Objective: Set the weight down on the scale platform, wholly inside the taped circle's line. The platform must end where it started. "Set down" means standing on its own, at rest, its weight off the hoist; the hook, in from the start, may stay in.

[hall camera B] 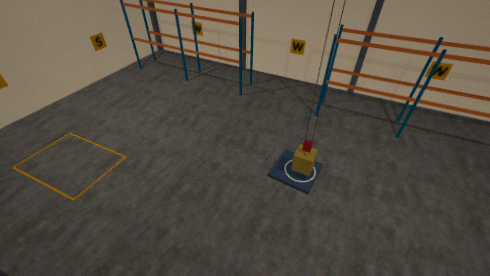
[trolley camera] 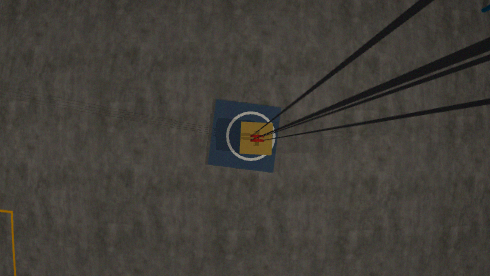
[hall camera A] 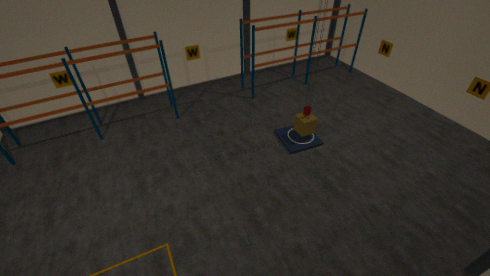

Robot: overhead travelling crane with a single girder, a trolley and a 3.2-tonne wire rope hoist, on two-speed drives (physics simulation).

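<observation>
The yellow block-shaped weight (hall camera A: 305,126) (hall camera B: 304,162) (trolley camera: 265,147) is upright over the blue scale platform (hall camera A: 296,148) (hall camera B: 278,172) (trolley camera: 220,157). The red hook block, my gripper (hall camera A: 307,110) (hall camera B: 307,146) (trolley camera: 256,138), is at the weight's top with its ropes running up. The hook itself is too small to make out. The white taped circle (hall camera A: 301,143) (hall camera B: 300,181) (trolley camera: 227,136) is partly hidden by the weight. In the trolley view the weight sits right of the circle's middle, its right side overlapping the line. Its shadow shows to its left. Any gap beneath it is hard to tell.
Blue and orange racks stand along the W wall, a left one (hall camera A: 83,100) and a right one (hall camera A: 253,62) in hall camera A; they also show in hall camera B (hall camera B: 240,60) (hall camera B: 421,93). A yellow outlined rectangle (hall camera A: 130,260) (hall camera B: 99,178) (trolley camera: 13,240) lies on the floor.
</observation>
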